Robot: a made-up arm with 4 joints. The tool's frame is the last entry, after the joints.
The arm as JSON. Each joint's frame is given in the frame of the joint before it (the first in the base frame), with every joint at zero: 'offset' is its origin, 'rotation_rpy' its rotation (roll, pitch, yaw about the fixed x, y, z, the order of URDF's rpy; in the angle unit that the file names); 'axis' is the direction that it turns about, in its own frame. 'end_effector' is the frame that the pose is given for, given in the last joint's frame.
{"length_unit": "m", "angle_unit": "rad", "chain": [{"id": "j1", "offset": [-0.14, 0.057, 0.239], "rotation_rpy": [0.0, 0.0, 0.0], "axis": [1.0, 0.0, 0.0]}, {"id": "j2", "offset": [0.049, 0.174, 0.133], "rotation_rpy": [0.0, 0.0, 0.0], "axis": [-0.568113, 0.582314, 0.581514]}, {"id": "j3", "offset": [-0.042, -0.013, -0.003], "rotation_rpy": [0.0, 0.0, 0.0], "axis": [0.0, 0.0, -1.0]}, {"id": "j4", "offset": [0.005, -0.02, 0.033], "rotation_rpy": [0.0, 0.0, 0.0], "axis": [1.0, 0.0, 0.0]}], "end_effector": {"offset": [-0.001, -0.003, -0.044], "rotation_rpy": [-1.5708, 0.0, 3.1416]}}
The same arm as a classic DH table. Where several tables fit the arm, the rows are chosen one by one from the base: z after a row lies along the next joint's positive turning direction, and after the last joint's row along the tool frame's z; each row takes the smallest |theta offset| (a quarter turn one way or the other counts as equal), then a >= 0, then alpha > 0; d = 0 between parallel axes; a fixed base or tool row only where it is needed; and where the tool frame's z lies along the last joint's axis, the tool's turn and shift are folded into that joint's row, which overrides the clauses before.
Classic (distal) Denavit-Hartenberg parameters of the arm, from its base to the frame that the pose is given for. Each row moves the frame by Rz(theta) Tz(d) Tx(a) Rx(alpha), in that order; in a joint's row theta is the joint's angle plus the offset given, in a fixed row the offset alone. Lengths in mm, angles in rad.
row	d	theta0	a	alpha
base (fixed)	239.0	1.5708	57.0	1.5708
j1	58.9	-0.7861	28.8	-2.1750
j2	288.4	-1.0547	-39.1	-2.1914
j3	-15.7	-0.7977	-20.0	-1.5708
j4	4.0	-1.5708	44.0	1.5708
tool (fixed)	3.0	-1.5708	0.0	0.0000

